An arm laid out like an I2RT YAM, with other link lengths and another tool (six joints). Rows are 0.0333 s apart.
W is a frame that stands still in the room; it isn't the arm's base.
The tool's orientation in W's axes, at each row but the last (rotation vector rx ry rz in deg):
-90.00, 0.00, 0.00
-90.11, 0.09, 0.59
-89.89, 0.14, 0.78
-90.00, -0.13, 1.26
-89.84, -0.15, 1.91
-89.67, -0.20, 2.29
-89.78, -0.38, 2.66
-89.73, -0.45, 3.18
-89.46, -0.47, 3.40
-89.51, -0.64, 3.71
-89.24, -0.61, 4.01
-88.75, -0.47, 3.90
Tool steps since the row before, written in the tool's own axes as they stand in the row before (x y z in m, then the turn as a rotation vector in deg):
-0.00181, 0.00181, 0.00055, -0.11, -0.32, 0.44
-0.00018, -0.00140, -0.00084, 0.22, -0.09, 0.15
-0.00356, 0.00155, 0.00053, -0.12, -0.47, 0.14
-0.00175, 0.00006, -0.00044, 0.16, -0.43, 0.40
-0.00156, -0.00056, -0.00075, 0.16, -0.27, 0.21
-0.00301, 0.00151, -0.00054, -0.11, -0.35, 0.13
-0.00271, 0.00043, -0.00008, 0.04, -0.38, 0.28
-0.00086, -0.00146, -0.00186, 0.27, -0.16, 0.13
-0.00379, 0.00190, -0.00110, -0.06, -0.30, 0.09
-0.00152, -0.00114, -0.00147, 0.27, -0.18, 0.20
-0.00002, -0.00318, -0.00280, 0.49, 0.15, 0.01
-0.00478, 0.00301, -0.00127, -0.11, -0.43, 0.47
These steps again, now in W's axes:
-0.00181, 0.00055, -0.00181, -0.11, 0.44, 0.32
-0.00016, -0.00084, 0.00140, 0.22, 0.15, 0.09
-0.00358, 0.00051, -0.00151, -0.12, 0.14, 0.47
-0.00174, -0.00047, -0.00004, 0.16, 0.40, 0.43
-0.00153, -0.00079, 0.00059, 0.16, 0.21, 0.27
-0.00303, -0.00062, -0.00144, -0.11, 0.13, 0.35
-0.00272, -0.00017, -0.00036, 0.04, 0.28, 0.38
-0.00074, -0.00190, 0.00148, 0.27, 0.14, 0.15
-0.00380, -0.00125, -0.00179, -0.05, 0.08, 0.30
-0.00141, -0.00155, 0.00118, 0.27, 0.21, 0.17
0.00024, -0.00283, 0.00314, 0.48, 0.04, -0.17
-0.00483, -0.00144, -0.00286, -0.12, 0.46, 0.44

